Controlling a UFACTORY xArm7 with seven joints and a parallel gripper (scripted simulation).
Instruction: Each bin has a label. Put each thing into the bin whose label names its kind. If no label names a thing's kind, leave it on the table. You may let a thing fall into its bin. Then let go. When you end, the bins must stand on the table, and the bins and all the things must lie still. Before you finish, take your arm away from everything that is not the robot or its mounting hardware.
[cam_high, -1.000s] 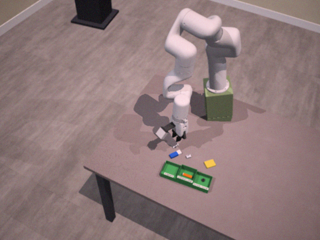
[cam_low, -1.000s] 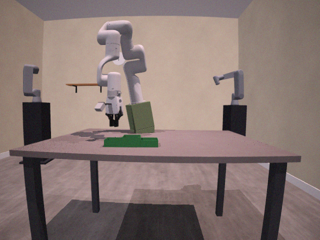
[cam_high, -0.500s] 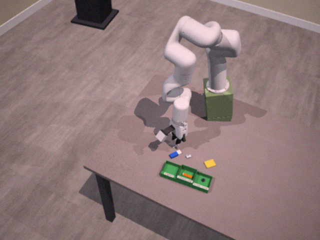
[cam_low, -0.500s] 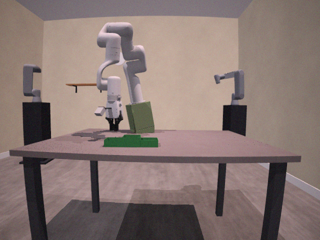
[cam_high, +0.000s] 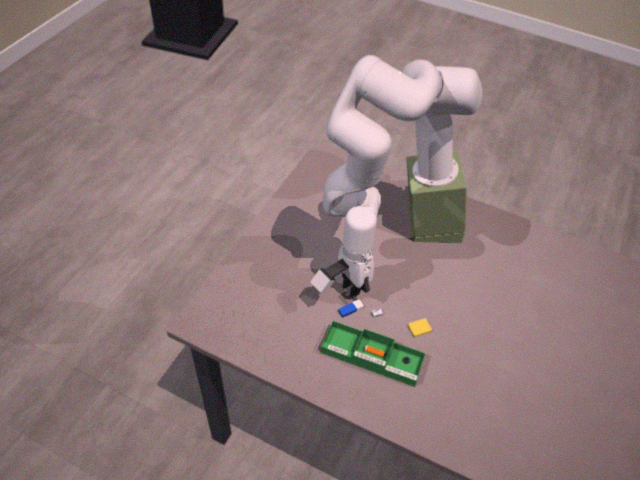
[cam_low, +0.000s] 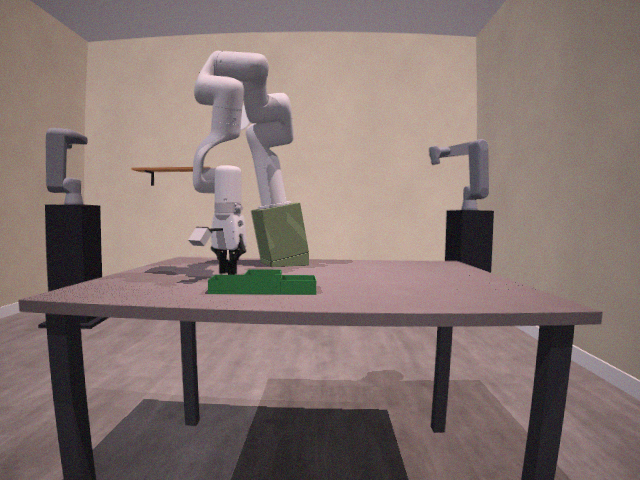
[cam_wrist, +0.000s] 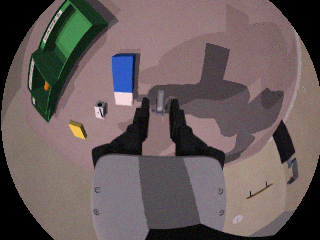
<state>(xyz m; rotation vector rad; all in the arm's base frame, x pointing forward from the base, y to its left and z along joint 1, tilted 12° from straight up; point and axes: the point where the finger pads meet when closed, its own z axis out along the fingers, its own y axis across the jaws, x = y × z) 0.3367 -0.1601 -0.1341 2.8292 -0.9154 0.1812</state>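
My gripper is now 1 cm past the grey metal piece and 3 cm above it. Also, from my hand: blue-and-white block (5 cm ahead, 2 cm to the left, 3 cm below); grey thing (4 cm ahead, 8 cm to the left, 3 cm below); orange thing (16 cm ahead, 11 cm to the left, 2 cm below).
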